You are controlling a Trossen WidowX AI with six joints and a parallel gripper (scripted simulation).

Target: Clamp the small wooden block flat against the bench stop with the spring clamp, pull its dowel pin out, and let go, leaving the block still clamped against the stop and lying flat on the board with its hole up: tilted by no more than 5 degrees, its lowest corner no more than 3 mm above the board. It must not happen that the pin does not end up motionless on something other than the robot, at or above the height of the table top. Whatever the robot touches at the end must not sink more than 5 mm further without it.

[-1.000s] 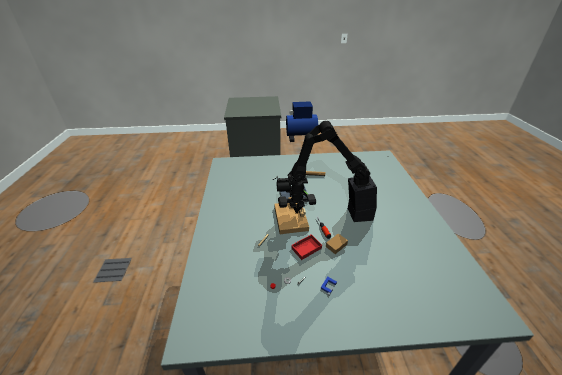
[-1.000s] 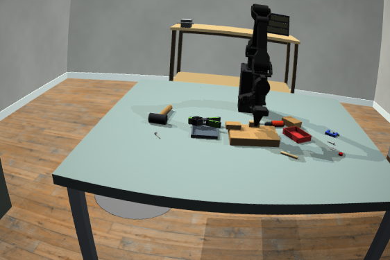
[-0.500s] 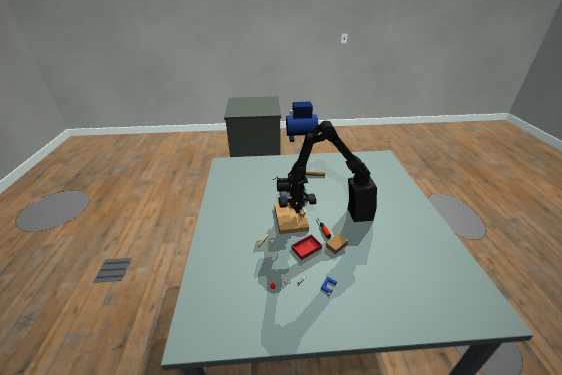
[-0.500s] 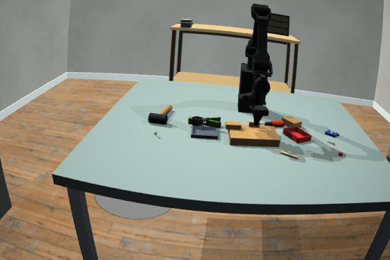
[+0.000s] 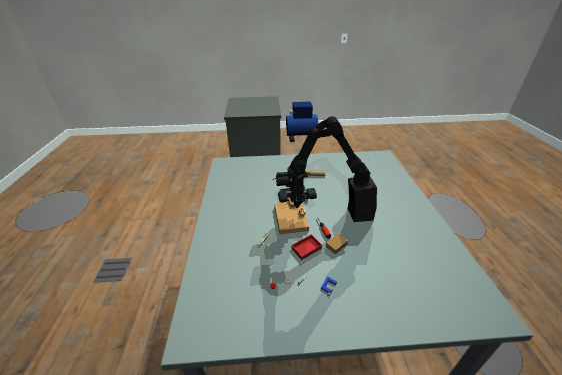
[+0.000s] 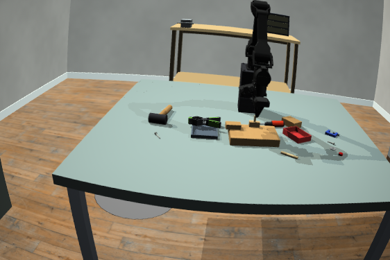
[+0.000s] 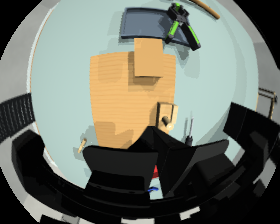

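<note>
Now: the dowel pin 20 mm behind my hand and 60 mm below it. Also, from my hand: red tray (200 mm to the left, 110 mm below); then wooden board (30 mm ahead, 10 mm to the right, 100 mm below); then dark tray (30 mm behind, 200 mm to the right, 110 mm below).
</note>
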